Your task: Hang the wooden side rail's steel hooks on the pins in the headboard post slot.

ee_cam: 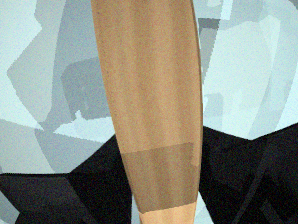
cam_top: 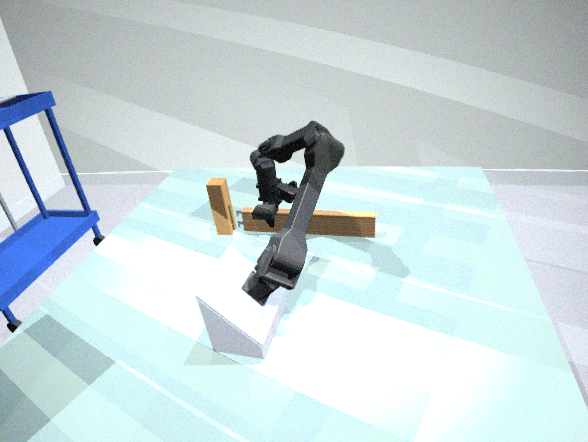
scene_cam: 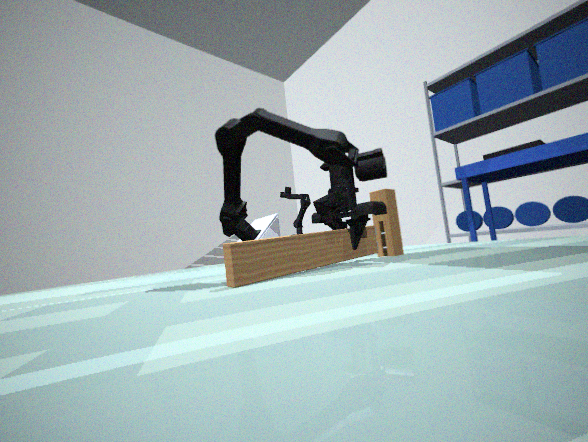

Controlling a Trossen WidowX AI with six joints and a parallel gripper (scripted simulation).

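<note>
My gripper tip is 160 mm to the right of the wooden headboard post, 50 mm below it and 10 mm past it.
</note>
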